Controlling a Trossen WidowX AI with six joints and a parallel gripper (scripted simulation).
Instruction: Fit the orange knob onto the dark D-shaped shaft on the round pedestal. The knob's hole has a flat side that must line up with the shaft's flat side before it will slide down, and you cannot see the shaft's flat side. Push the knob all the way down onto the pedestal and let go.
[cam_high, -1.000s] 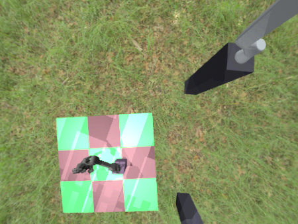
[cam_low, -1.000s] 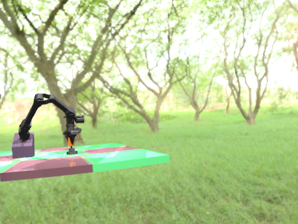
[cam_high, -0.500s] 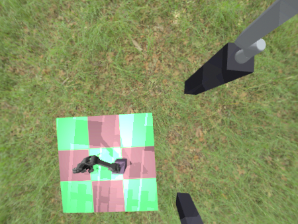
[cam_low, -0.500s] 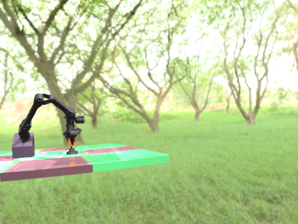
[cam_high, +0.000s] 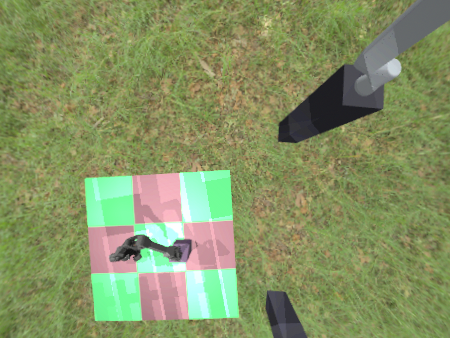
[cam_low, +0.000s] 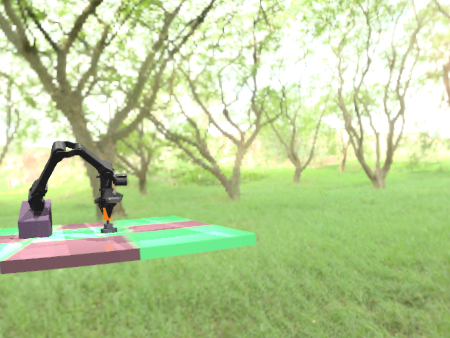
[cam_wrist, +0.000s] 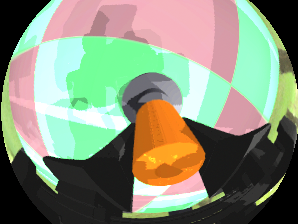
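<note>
My gripper tip is now 20 mm below the orange knob. Round my gripper tip: dark pedestal 40 mm below.
</note>
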